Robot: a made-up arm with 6 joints.
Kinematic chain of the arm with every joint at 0, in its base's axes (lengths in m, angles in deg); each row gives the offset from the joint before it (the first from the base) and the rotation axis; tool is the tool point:
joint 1: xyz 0 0 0.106 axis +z
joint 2: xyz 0 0.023 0 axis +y
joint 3: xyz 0 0 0.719 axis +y
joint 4: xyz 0 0 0.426 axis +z
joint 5: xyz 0 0 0 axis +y
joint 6: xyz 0 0 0.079 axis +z
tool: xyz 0 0 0
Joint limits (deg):
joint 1: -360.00..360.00
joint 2: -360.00..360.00
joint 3: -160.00..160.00
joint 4: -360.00..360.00
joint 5: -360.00..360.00
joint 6: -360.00..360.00
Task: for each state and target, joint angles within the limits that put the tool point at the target. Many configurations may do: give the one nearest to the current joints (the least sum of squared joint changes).
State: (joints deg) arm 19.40 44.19 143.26 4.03 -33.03 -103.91
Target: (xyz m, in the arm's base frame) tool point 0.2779 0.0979 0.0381
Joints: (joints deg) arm 14.97 67.49 160.00 4.25 -1.91 -103.91
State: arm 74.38 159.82 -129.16 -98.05 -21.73 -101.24
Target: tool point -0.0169 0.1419 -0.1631
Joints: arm 78.70 188.06 -160.00 -91.41 -15.71 -101.24
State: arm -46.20 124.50 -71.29 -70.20 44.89 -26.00
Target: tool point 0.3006 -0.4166 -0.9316
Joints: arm -51.33 166.73 -35.08 -66.59 42.13 -26.00
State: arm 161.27 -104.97 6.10 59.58 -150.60 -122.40
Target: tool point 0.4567 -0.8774 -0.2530
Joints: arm 117.57 -117.26 24.43 60.35 -161.59 -122.40
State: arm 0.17 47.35 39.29 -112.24 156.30 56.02
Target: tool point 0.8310 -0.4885 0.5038
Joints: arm -29.70 57.55 32.89 -112.52 150.82 56.02
